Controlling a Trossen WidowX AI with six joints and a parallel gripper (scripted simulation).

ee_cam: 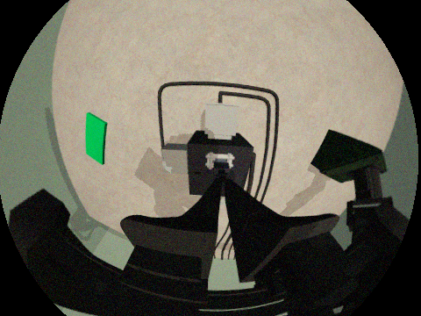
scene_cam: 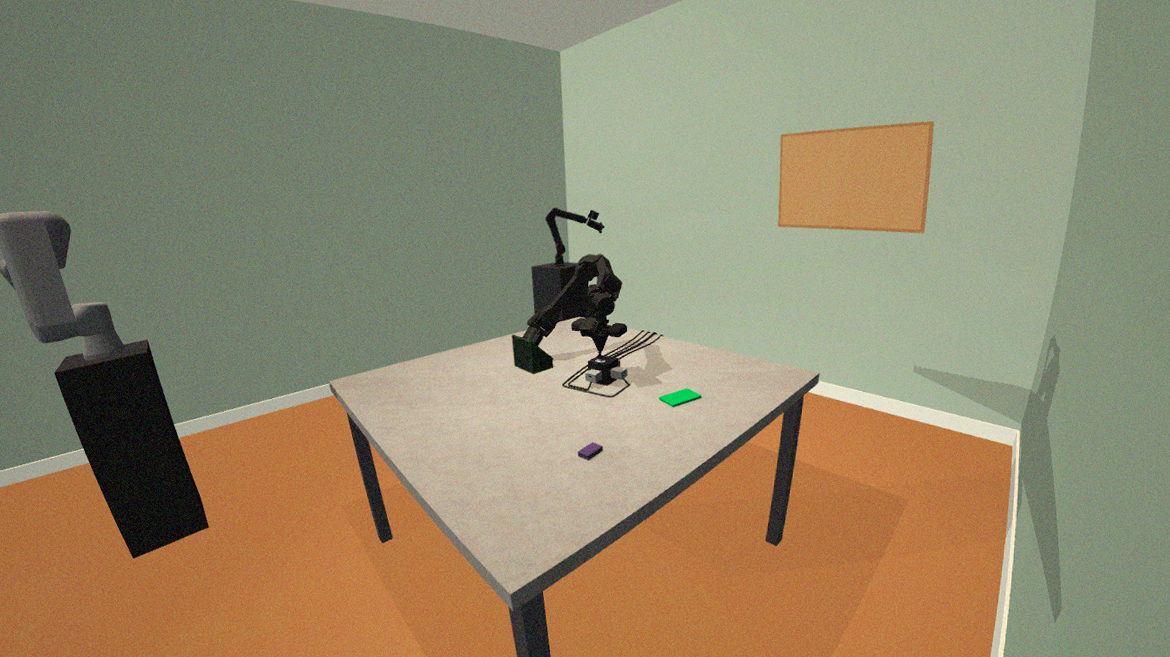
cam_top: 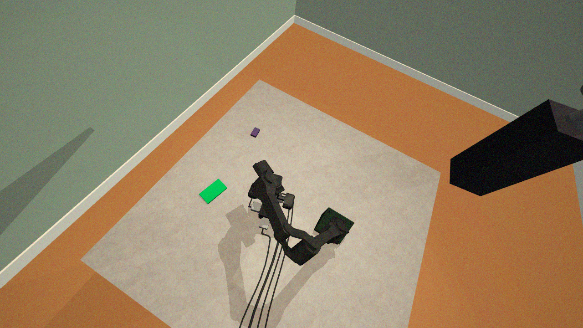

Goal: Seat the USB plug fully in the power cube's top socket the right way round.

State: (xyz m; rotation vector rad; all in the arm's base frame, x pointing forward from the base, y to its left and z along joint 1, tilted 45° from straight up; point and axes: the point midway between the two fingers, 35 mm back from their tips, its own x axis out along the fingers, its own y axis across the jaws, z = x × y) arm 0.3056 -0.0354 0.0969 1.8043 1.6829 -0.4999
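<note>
The thin USB plug lies 20 mm below my gripper tip. Round my gripper tip: small purple block: 380 mm to the right, 270 mm ahead, 100 mm below; green flat card: 290 mm ahead, 110 mm below, 30 mm to the left.
</note>
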